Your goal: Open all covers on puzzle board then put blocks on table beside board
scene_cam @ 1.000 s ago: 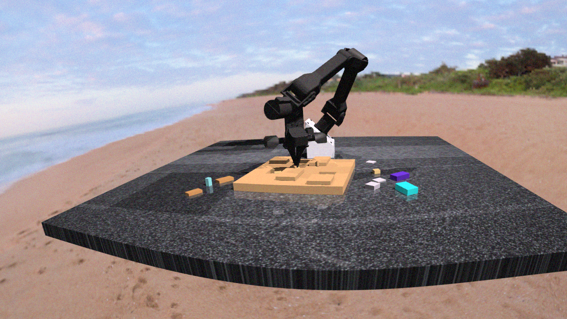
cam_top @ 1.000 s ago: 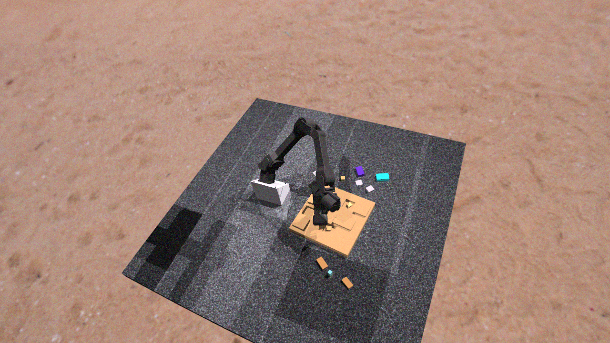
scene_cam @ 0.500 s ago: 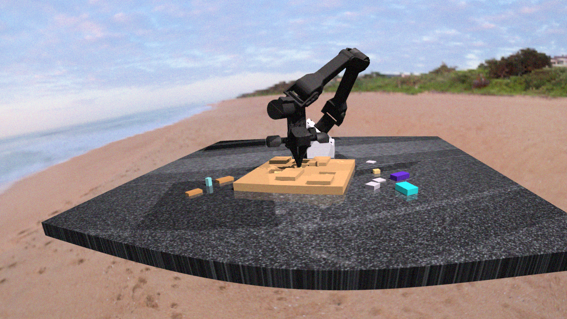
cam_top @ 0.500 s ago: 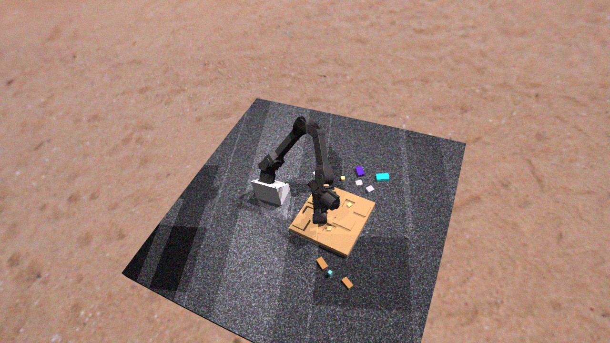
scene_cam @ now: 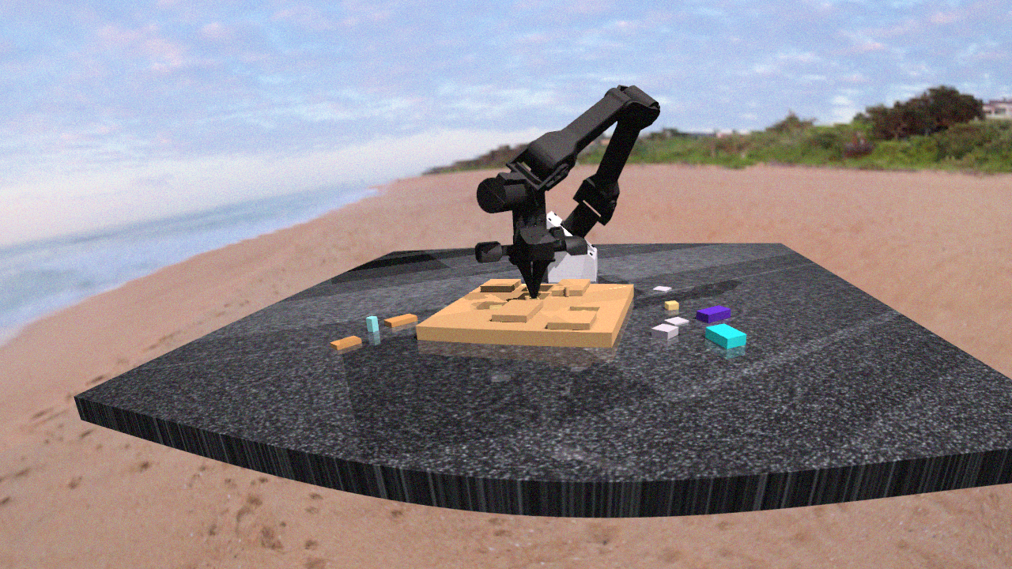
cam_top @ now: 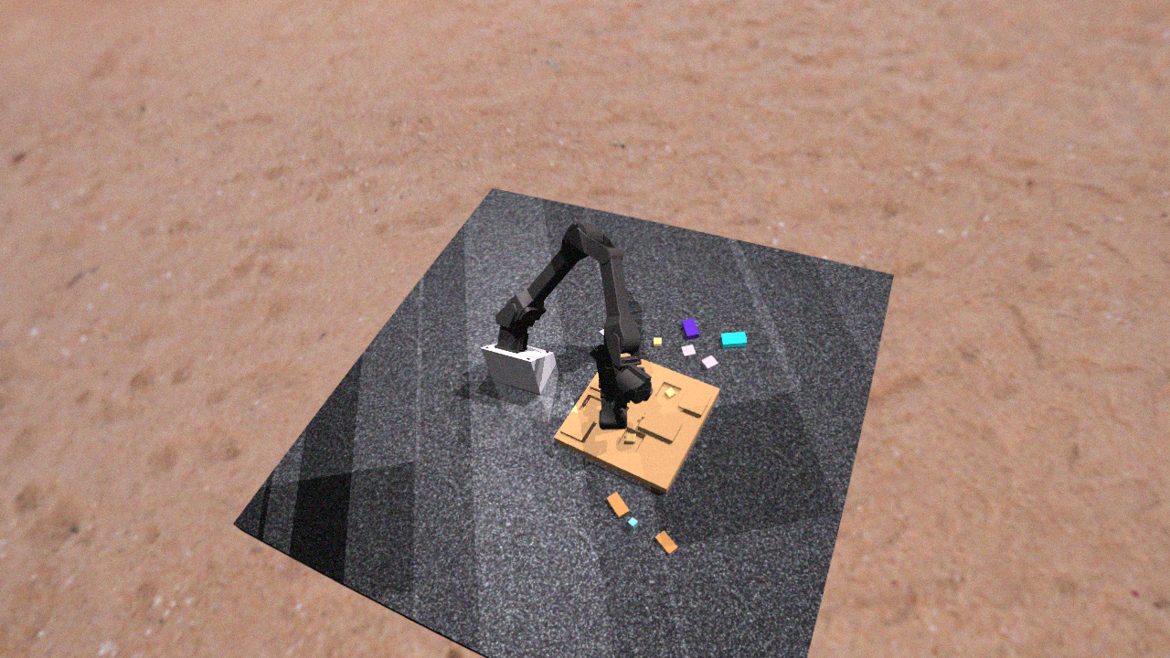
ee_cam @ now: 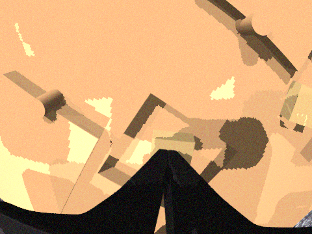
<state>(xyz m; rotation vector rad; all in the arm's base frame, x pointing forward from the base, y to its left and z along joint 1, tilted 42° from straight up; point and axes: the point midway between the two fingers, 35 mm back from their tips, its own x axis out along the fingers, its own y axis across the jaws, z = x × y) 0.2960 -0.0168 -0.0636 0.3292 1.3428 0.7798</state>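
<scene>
Right now my gripper tip is 50 mm short of the tan puzzle board. Round my gripper tip: purple block 310 mm to the left, 100 mm ahead, 10 mm below; then small cyan block 250 mm to the right, 130 mm ahead, 10 mm below.
</scene>
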